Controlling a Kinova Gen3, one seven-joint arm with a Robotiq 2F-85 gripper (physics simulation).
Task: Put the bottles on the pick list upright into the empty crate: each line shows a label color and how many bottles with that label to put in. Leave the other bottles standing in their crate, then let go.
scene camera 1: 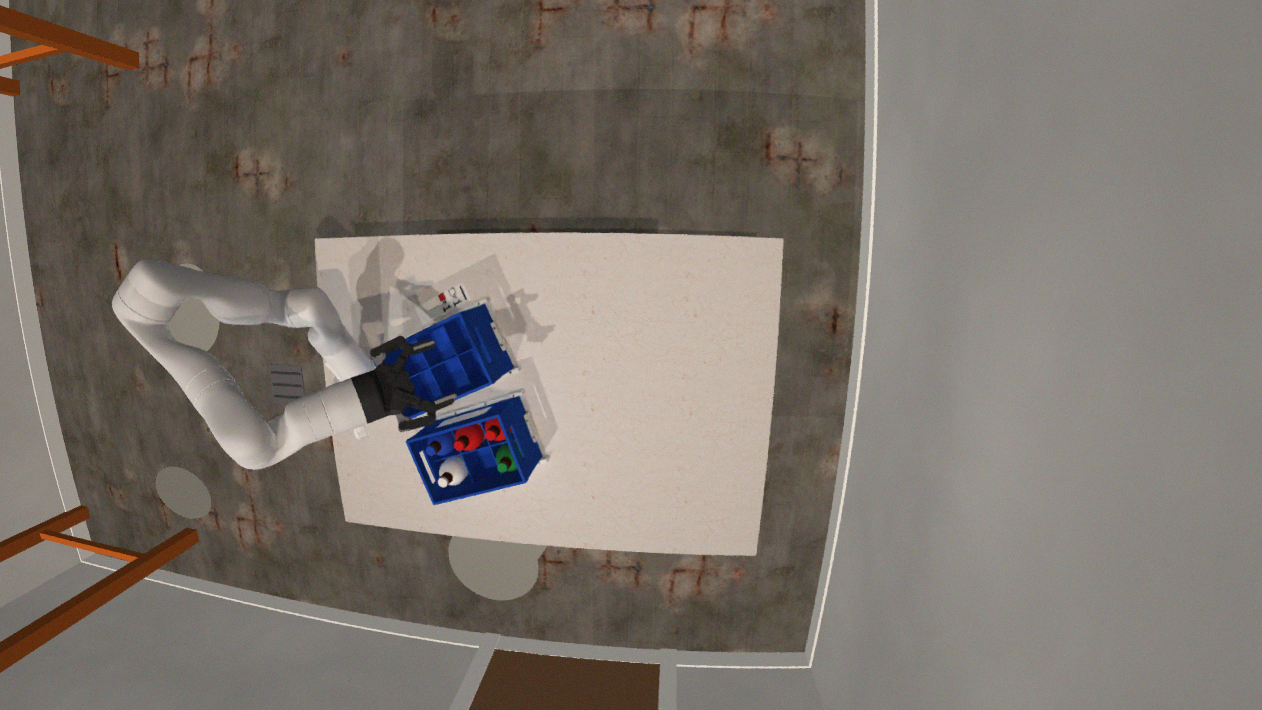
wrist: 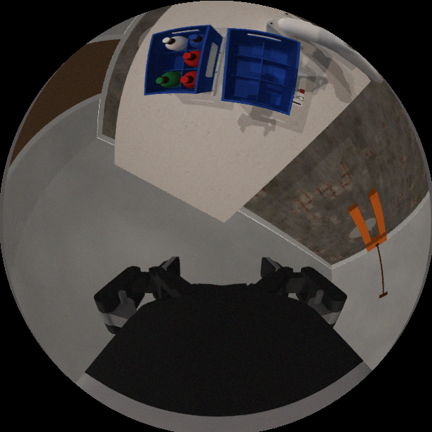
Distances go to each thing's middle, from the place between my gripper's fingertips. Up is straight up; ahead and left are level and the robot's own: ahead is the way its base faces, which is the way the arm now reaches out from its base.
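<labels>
White bottle (scene camera 1: 452, 471): far behind my hand, far to the right of it, far below it.
</labels>
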